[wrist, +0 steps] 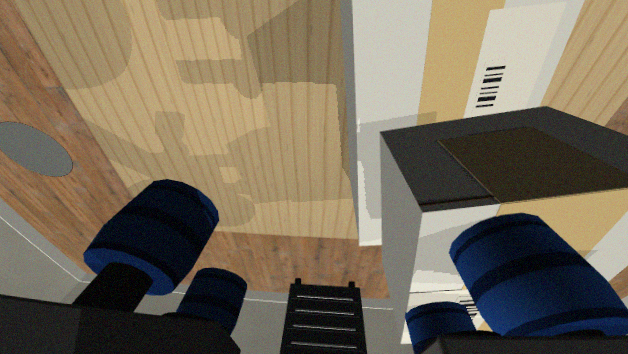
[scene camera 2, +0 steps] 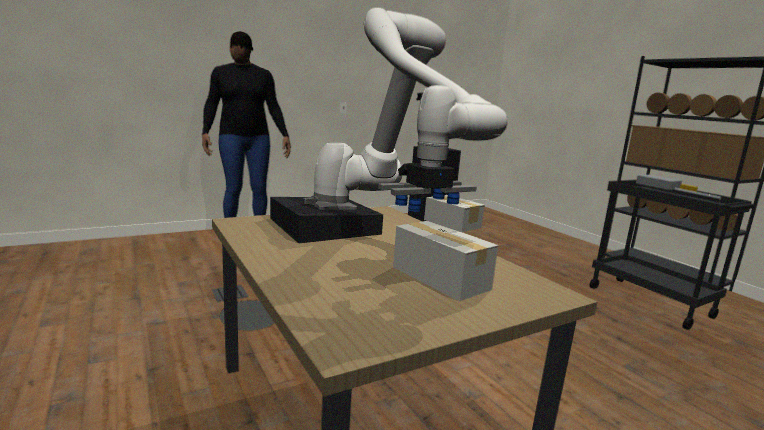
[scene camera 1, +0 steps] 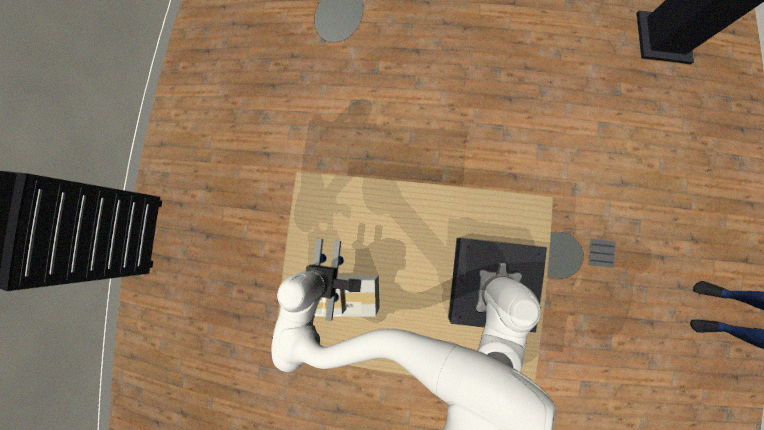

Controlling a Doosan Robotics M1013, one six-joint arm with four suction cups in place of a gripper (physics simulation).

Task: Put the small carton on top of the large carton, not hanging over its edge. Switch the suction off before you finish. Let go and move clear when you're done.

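Places are measured from the arm's base along level axes (x ahead, y left, z up), in centimetres.
Pixels of known places: end effector, tool point: (wrist: 324, 259) (scene camera 2: 426, 205); arm's base, origin of the base link: (scene camera 2: 330, 205) (scene camera 1: 498, 291).
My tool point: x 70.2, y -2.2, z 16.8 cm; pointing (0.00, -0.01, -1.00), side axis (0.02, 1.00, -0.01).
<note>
For each thing: its middle in the pictures, then the offset to it from my tool point. Level surfaces: height alone.
- large carton, body centre: (wrist: 413, 112) (scene camera 2: 442, 256) (scene camera 1: 343, 294) dz -18.7, dx -2.4, dy +10.5 cm
- small carton, body centre: (wrist: 466, 242) (scene camera 2: 453, 212) (scene camera 1: 324, 300) dz -2.5, dx +1.4, dy +9.8 cm
- wooden table, its level: dz -26.3 cm
The large carton (scene camera 1: 366, 299) (scene camera 2: 430, 259) (wrist: 387, 50), white-topped with tan tape, lies flat on the table. My suction gripper (scene camera 1: 328, 278) (scene camera 2: 427, 199) (wrist: 335, 282) holds the small carton (scene camera 1: 337, 308) (scene camera 2: 454, 214) (wrist: 500, 165) level. The blue cups at one side sit on its top; the others hang free beside it. The small carton is over the large carton's end farther from the robot base. In scene camera 2 its underside looks a little above the large carton's top. In scene camera 1 the tool hides much of the small carton.
The robot stands on a black base block (scene camera 1: 465, 277) (scene camera 2: 326, 227) on the wooden table (scene camera 1: 427, 208) (scene camera 2: 299, 299). A black cart (scene camera 2: 673, 196) and a shelf rack (scene camera 2: 636, 114) stand at the right. A person (scene camera 2: 243, 101) stands behind the table.
</note>
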